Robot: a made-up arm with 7 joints.
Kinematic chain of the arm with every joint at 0, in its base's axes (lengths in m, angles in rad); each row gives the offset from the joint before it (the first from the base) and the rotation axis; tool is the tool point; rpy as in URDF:
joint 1: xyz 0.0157 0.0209 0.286 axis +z
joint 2: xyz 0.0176 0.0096 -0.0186 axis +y
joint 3: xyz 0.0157 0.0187 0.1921 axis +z
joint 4: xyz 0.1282 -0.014 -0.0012 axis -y
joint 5: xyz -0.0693 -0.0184 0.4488 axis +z
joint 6: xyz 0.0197 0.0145 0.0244 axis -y
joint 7: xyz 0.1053 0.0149 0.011 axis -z
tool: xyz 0.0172 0.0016 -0.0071 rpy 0 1.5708 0
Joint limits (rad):
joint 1: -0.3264..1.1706
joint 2: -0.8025..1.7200
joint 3: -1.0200..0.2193
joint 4: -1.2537..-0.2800
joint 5: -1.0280..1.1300
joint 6: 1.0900..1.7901
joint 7: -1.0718..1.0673
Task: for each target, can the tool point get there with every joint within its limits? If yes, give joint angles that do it. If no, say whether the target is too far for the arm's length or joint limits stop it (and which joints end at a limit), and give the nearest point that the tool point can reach.
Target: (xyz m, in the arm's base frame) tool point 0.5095 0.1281 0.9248
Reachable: yes | joints 0.7585 0.0532 -0.6623 -0.6898 0.4181 1.4662 0.8826
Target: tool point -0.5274 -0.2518 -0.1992
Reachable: no: joint limits stop it (at a limit: joint 1, joint 2, joint 4, joint 6, joint 7) | nearest point 0.1581 -0.4768 -0.3001 | short by 0.729 m
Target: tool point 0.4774 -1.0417 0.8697
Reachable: no: too far | nearest point 0.3430 -0.6211 0.6621 | short by 0.488 m
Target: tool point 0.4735 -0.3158 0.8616
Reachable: yes | joints 0.1422 0.0549 -0.8846 -0.8199 -0.2891 1.4128 -0.2937
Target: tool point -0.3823 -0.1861 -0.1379
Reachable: no: joint limits stop it (at a limit: joint 1, joint 2, joint 4, joint 6, joint 7) | nearest point 0.1634 -0.4506 -0.3225 | short by 0.634 m
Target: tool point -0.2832 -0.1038 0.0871
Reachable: no: joint limits stop it (at a limit: joint 1, joint 2, joint 4, joint 6, joint 7) | nearest point 0.1464 -0.5443 -0.2303 | short by 0.692 m
